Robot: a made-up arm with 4 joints.
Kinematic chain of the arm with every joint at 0, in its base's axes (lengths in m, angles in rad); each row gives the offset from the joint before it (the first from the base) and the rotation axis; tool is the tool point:
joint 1: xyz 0 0 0.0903 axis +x
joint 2: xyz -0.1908 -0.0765 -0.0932 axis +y
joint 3: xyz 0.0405 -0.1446 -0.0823 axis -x
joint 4: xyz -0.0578 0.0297 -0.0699 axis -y
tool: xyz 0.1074 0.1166 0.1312
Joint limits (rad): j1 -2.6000..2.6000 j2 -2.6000..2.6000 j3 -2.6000..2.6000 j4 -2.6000..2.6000
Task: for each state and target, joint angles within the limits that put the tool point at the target. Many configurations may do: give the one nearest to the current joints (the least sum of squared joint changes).
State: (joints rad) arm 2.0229 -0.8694 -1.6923 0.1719
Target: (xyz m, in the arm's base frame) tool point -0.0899 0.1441 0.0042
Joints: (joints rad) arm 2.6000 -0.3241 -1.0532 -0.3117
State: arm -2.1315 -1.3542 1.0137 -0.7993
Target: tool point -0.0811 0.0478 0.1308
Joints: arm -2.5029 -1.6803 0.6793 0.0986
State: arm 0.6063 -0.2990 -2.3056 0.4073
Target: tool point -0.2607 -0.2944 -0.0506
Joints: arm 0.2855 -0.3099 -1.6085 0.9047
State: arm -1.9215 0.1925 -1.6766 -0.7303
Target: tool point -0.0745 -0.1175 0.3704
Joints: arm -1.3988 0.2289 -1.7853 -0.1413
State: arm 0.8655 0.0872 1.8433 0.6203
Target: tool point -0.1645 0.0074 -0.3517
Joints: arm 0.7162 -0.0701 2.5286 0.5298
